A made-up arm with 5 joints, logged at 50 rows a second.
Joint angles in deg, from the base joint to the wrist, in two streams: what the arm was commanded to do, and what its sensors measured. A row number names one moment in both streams.
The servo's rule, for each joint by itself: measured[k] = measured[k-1] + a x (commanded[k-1-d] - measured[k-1]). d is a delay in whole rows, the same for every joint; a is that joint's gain. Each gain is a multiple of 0.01, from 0.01 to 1. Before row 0 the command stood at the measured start. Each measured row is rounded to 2 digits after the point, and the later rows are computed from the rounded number. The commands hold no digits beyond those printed.
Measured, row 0:
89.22, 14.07, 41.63, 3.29, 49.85
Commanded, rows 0 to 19:
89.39, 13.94, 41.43, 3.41, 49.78
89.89, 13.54, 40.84, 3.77, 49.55
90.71, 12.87, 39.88, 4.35, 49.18
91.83, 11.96, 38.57, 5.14, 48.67
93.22, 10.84, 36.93, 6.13, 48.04
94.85, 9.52, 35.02, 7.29, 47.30
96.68, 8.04, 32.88, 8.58, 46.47
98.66, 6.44, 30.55, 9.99, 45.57
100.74, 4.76, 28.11, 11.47, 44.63
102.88, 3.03, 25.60, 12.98, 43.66
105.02, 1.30, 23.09, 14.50, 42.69
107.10, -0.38, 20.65, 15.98, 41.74
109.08, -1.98, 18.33, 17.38, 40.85
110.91, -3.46, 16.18, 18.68, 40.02
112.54, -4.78, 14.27, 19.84, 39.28
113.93, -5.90, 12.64, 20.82, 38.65
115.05, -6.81, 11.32, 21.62, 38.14
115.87, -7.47, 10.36, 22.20, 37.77
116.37, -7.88, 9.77, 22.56, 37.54
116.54, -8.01, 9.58, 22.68, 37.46
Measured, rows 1 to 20:
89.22, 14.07, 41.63, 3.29, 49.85
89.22, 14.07, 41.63, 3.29, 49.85
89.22, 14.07, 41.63, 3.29, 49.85
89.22, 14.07, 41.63, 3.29, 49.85
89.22, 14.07, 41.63, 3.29, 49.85
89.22, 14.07, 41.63, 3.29, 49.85
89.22, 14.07, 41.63, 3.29, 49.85
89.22, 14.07, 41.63, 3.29, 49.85
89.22, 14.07, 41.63, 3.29, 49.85
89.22, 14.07, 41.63, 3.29, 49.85
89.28, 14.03, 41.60, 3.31, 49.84
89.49, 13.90, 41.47, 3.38, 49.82
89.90, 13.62, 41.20, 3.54, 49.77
90.56, 13.17, 40.75, 3.80, 49.68
91.46, 12.54, 40.10, 4.17, 49.55
92.61, 11.72, 39.24, 4.67, 49.37
93.99, 10.73, 38.16, 5.30, 49.14
95.58, 9.57, 36.87, 6.05, 48.85
97.33, 8.27, 35.38, 6.92, 48.51
99.22, 6.86, 33.72, 7.89, 48.12
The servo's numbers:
d 10
a 0.34 0.27 0.17 0.16 0.08

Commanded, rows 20 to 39:
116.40, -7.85, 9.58, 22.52, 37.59
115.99, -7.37, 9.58, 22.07, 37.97
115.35, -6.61, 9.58, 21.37, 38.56
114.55, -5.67, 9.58, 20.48, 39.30
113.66, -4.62, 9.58, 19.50, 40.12
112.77, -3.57, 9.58, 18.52, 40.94
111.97, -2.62, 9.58, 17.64, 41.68
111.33, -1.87, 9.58, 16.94, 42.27
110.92, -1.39, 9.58, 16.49, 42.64
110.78, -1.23, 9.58, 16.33, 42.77
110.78, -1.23, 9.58, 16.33, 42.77
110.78, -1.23, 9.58, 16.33, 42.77
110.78, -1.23, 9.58, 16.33, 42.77
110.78, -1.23, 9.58, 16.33, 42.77
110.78, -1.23, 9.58, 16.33, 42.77
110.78, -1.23, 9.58, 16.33, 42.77
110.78, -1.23, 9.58, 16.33, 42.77
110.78, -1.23, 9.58, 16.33, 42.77
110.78, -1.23, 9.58, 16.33, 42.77
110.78, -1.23, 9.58, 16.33, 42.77
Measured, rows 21 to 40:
101.19, 5.36, 31.91, 8.95, 47.69
103.20, 3.81, 30.00, 10.07, 47.21
105.20, 2.25, 28.02, 11.24, 46.70
107.14, 0.71, 26.01, 12.43, 46.17
108.98, -0.77, 24.01, 13.62, 45.62
110.66, -2.16, 22.08, 14.77, 45.06
112.15, -3.42, 20.25, 15.87, 44.51
113.41, -4.51, 18.57, 16.88, 43.97
114.42, -5.42, 17.07, 17.79, 43.46
115.14, -6.12, 15.80, 18.57, 42.98
115.57, -6.59, 14.74, 19.20, 42.55
115.71, -6.80, 13.86, 19.66, 42.18
115.59, -6.75, 13.13, 19.93, 41.89
115.24, -6.46, 12.53, 20.02, 41.68
114.70, -5.96, 12.03, 19.94, 41.56
114.04, -5.31, 11.61, 19.71, 41.51
113.34, -4.58, 11.26, 19.38, 41.52
112.66, -3.85, 10.97, 18.99, 41.58
112.07, -3.19, 10.73, 18.59, 41.66
111.63, -2.66, 10.53, 18.23, 41.75

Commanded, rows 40 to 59:
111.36, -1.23, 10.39, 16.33, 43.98
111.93, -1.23, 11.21, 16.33, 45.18
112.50, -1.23, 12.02, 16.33, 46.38
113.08, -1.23, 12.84, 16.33, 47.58
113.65, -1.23, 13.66, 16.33, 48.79
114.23, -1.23, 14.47, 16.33, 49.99
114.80, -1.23, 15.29, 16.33, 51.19
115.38, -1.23, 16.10, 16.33, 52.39
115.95, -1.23, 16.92, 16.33, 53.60
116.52, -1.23, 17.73, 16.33, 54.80
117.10, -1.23, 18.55, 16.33, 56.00
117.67, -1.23, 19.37, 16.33, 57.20
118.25, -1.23, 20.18, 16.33, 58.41
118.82, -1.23, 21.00, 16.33, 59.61
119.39, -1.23, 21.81, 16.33, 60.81
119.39, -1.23, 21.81, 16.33, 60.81
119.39, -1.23, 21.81, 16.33, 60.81
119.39, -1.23, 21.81, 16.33, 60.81
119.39, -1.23, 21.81, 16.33, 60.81
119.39, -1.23, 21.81, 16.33, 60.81
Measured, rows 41 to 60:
111.34, -2.27, 10.37, 17.93, 41.83
111.15, -1.99, 10.24, 17.67, 41.91
111.02, -1.78, 10.13, 17.46, 41.98
110.94, -1.63, 10.04, 17.28, 42.04
110.89, -1.52, 9.96, 17.13, 42.10
110.85, -1.44, 9.90, 17.00, 42.15
110.83, -1.38, 9.85, 16.89, 42.20
110.81, -1.34, 9.80, 16.80, 42.25
110.80, -1.31, 9.76, 16.72, 42.29
110.79, -1.29, 9.73, 16.66, 42.33
110.98, -1.27, 9.84, 16.61, 42.46
111.30, -1.26, 10.07, 16.57, 42.68
111.71, -1.25, 10.40, 16.53, 42.98
112.18, -1.24, 10.81, 16.50, 43.35
112.68, -1.24, 11.29, 16.47, 43.79
113.21, -1.24, 11.83, 16.45, 44.29
113.75, -1.24, 12.42, 16.43, 44.84
114.30, -1.24, 13.05, 16.41, 45.44
114.86, -1.24, 13.71, 16.40, 46.09
115.42, -1.24, 14.39, 16.39, 46.79

